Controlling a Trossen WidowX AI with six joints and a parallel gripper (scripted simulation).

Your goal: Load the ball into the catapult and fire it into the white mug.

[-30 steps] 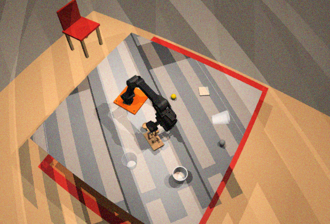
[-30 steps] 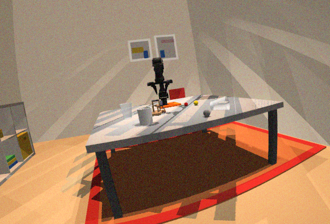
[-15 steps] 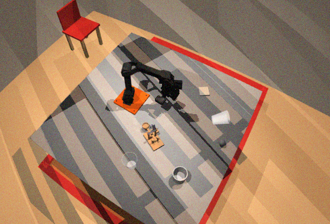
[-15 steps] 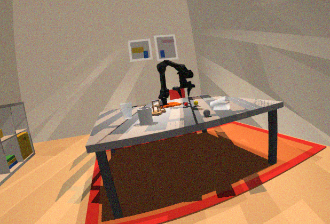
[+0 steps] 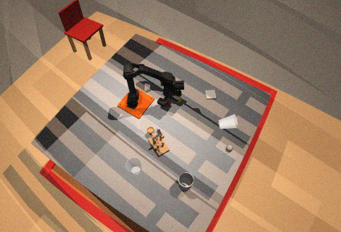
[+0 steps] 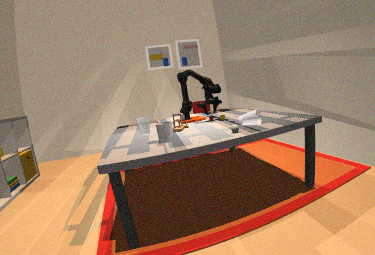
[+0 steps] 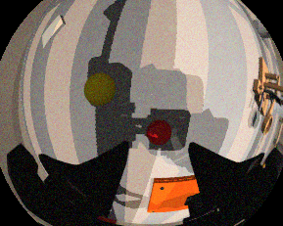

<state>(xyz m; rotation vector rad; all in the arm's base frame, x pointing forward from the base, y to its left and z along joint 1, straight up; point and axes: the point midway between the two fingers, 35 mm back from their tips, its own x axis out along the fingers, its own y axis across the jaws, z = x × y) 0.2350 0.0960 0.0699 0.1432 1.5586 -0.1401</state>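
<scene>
Now: the red ball 30 mm below my gripper tip. From my gripper tip the other things lie so: yellow ball: 60 mm ahead, 60 mm to the left, 30 mm below; wooden catapult: 30 mm ahead, 270 mm to the right; pad: 260 mm ahead, 200 mm to the left, 40 mm below.
</scene>
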